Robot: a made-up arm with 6 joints. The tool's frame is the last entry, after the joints.
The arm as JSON. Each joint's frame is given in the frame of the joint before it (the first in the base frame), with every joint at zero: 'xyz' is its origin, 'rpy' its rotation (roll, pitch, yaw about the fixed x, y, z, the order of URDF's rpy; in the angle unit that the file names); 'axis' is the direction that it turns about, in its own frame. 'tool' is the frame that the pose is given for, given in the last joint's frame.
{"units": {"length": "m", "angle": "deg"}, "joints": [
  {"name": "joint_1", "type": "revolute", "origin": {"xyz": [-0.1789, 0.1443, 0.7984], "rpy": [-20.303, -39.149, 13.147]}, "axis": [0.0, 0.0, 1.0]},
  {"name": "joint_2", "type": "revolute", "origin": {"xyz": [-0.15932, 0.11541, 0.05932], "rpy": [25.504, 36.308, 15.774]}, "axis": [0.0, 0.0, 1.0]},
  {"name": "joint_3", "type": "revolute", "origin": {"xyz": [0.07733, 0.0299, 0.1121], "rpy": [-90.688, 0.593, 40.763]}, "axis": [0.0, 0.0, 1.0]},
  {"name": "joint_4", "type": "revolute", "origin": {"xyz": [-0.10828, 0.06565, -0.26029], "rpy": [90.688, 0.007, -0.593]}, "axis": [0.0, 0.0, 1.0]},
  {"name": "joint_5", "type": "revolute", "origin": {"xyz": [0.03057, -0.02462, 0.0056], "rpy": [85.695, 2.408, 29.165]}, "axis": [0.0, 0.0, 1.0]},
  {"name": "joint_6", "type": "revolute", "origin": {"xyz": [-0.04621, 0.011, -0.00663], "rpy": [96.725, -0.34, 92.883]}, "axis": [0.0, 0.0, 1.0]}
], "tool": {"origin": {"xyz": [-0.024, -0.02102, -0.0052], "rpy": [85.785, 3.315, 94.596]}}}
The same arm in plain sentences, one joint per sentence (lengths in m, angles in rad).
The arm has six revolute joints in a row. What follows holds with every joint at zero, and every direction is one of the base frame's. The first joint lies 0.1789 m along -x and 0.1443 m along +y and 0.7984 m along +z from the base frame's origin and rotates about the direction (-0.655521, 0.203207, 0.727323). The second joint lies 0.1592 m along -x and 0.0951 m along +y and 0.0885 m along -z from the first joint and rotates about +z. The third joint lies 0.0685 m along +x and 0.0467 m along +y and 0.1121 m along +z from the second joint and rotates about the direction (-0.808111, 0.588908, -0.012). The fourth joint lies 0.1468 m along +x and 0.2418 m along -y and 0.0614 m along -z from the third joint and rotates about +z. The fifth joint lies 0.0379 m along +x and 0.0102 m along +y and 0.0056 m along +z from the fourth joint and rotates about the direction (0.990284, -0.117098, 0.074999). The sixth joint lies 0.0129 m along -x and 0.0445 m along -y and 0.0124 m along +z from the fifth joint and rotates about +y. The tool frame, which is the frame that the pose is given for, lies 0.0193 m along -x and 0.0052 m along -y and 0.0254 m along -z from the sixth joint; its axes are the base frame's turned by roll -0.0742, pitch 0.0106 and yaw -0.0579 rad (as in URDF: about the fixed x, then y, then z).
